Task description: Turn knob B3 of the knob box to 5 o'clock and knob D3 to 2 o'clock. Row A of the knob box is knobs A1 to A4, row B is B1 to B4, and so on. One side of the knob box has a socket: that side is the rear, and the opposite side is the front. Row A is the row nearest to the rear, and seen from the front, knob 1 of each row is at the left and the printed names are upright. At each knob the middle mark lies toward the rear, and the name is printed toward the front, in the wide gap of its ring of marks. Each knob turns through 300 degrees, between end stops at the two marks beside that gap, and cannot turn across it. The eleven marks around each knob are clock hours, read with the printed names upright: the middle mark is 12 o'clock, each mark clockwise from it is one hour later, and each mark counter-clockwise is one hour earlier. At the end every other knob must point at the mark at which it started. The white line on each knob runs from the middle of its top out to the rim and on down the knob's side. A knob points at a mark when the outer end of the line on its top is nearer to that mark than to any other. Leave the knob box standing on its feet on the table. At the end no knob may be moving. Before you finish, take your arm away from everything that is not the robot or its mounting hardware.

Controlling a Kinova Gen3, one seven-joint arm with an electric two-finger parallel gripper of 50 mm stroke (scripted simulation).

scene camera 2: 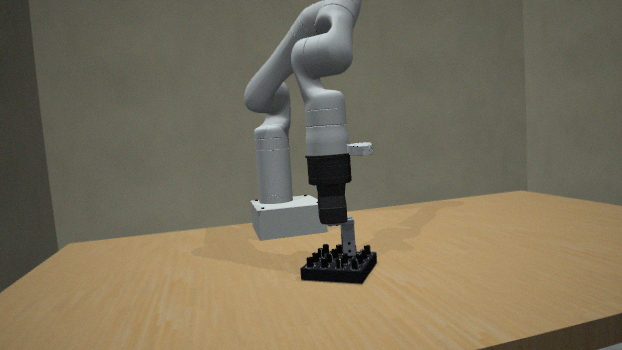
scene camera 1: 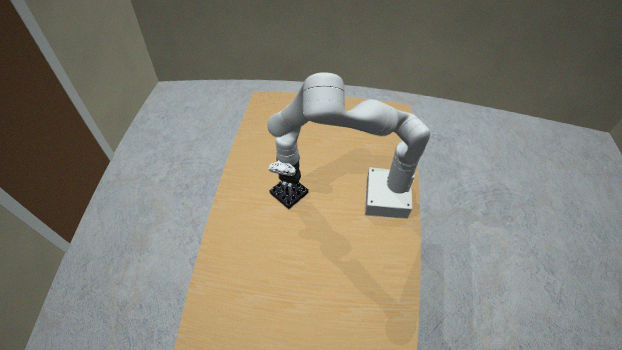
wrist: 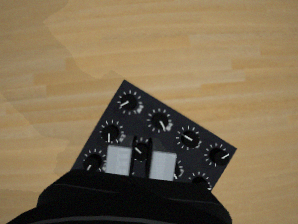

Labels:
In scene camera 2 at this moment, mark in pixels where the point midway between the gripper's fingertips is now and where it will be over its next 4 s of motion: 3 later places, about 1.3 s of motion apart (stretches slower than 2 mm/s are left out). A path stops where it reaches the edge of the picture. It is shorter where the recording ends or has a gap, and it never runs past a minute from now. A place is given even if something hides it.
My gripper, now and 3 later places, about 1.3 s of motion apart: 349, 254; 347, 233; 349, 227; 348, 224

